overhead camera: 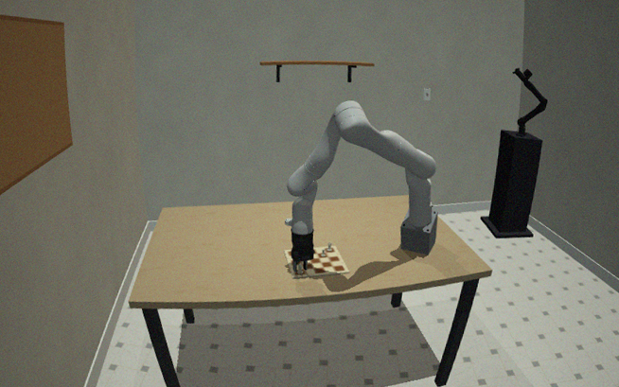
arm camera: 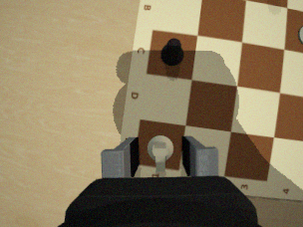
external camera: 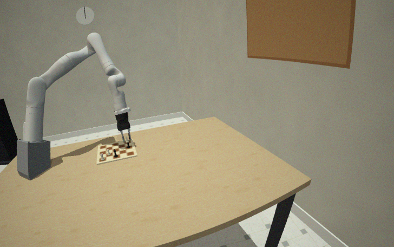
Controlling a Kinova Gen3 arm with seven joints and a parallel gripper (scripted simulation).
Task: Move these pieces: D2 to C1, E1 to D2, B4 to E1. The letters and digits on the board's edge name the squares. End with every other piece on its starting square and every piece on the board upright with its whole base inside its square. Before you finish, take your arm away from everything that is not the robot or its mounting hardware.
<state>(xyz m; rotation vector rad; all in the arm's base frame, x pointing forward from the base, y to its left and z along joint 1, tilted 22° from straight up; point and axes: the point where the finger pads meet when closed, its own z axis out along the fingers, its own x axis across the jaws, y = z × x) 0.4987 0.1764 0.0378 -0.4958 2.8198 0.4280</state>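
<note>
Right now the white piece is 10 mm below my hand. Round my hand: chessboard: 90 mm to the right, 60 mm behind, 30 mm below.
</note>
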